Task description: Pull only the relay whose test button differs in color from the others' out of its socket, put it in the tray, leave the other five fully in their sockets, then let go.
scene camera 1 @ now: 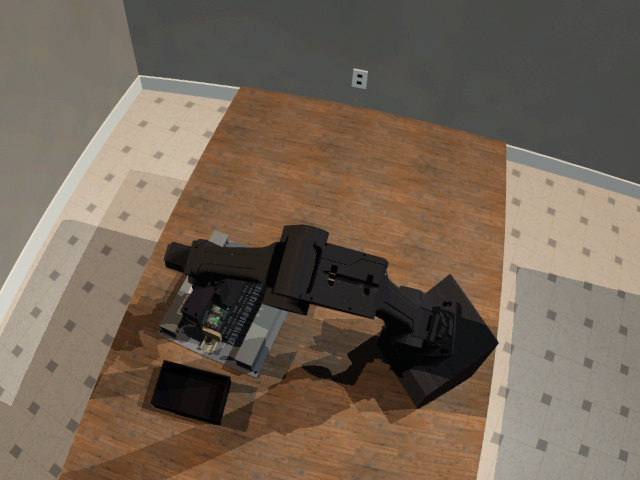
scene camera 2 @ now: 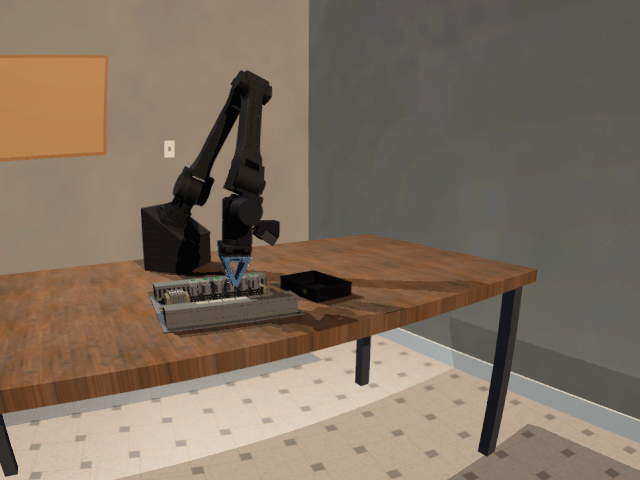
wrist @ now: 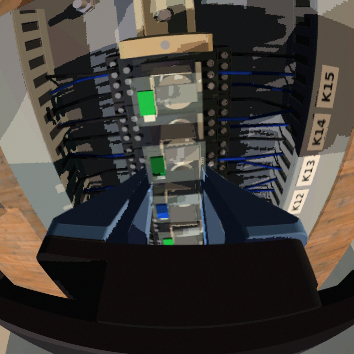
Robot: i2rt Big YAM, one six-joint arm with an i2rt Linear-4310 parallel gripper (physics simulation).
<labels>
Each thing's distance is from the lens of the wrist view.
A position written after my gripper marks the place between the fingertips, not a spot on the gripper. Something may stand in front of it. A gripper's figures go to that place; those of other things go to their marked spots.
my gripper (wrist: 175, 173): 0.13 m
relay (wrist: 174, 201): 0.12 m
</labels>
